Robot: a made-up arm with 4 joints.
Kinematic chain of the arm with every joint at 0, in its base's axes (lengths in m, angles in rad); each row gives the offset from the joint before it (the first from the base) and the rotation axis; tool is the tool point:
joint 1: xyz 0 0 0.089 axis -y
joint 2: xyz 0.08 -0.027 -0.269 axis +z
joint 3: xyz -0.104 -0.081 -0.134 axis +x
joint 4: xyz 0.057 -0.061 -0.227 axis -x
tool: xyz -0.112 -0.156 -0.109
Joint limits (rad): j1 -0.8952..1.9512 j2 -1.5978..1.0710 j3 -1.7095..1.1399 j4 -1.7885..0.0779
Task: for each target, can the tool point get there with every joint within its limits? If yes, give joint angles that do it. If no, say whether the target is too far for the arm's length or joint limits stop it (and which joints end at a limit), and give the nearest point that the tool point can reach.
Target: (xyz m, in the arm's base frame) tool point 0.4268 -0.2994 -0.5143
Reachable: yes | joints 0.7397 -0.0447 -0.6687 -1.5759
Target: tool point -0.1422 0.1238 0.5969
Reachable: no: joint limits stop it (at a limit: joint 1, joint 3) | nearest point -0.3060 0.0787 0.2489 | short by 0.387 m
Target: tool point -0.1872 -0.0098 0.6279
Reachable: no: joint limits stop it (at a limit: joint 1, joint 3) | nearest point -0.3250 -0.0153 0.2639 | short by 0.389 m
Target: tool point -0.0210 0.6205 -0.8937
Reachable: no: too far | nearest point -0.0149 0.2529 -0.6103 | short by 0.464 m
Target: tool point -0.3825 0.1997 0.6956
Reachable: no: joint limits stop it (at a limit: joint 1, joint 3) | nearest point -0.3826 0.1029 0.2616 | short by 0.445 m
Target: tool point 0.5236 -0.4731 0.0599
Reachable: yes | joints 0.7613 0.8658 -1.4851 -0.9839
